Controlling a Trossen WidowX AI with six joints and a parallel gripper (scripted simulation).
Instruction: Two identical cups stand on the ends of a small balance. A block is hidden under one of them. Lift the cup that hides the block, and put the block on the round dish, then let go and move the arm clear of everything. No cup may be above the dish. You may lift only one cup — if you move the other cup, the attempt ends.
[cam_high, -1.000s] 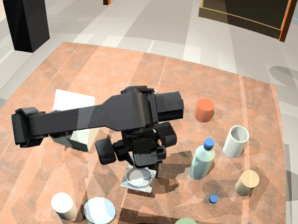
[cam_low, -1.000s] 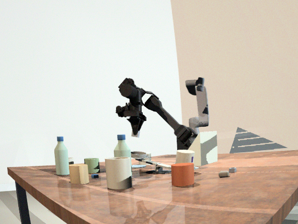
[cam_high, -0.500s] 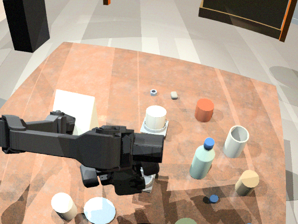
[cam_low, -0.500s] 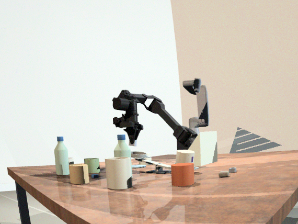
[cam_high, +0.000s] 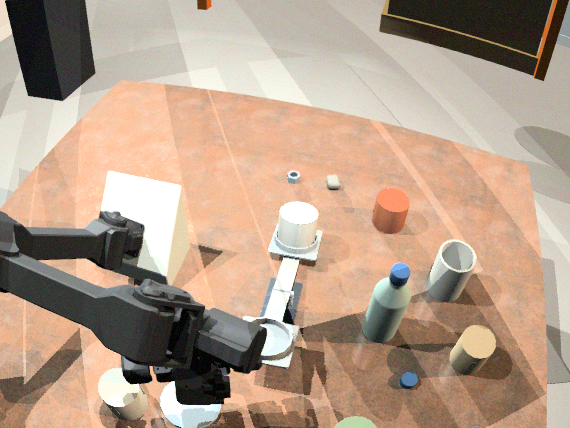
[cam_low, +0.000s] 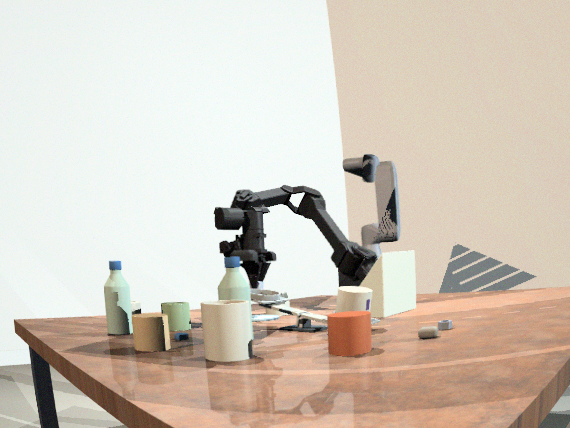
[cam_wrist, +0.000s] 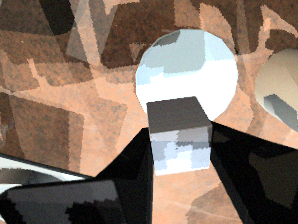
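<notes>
My gripper tip is 80 mm above the round light-blue dish, 20 mm to the left of it and 20 mm past it. From my gripper tip the other things lie so: grey block: 10 mm above; blue cap: 310 mm ahead, 140 mm to the left, 80 mm below; cream cup: 390 mm to the left, 30 mm below, 30 mm ahead.
</notes>
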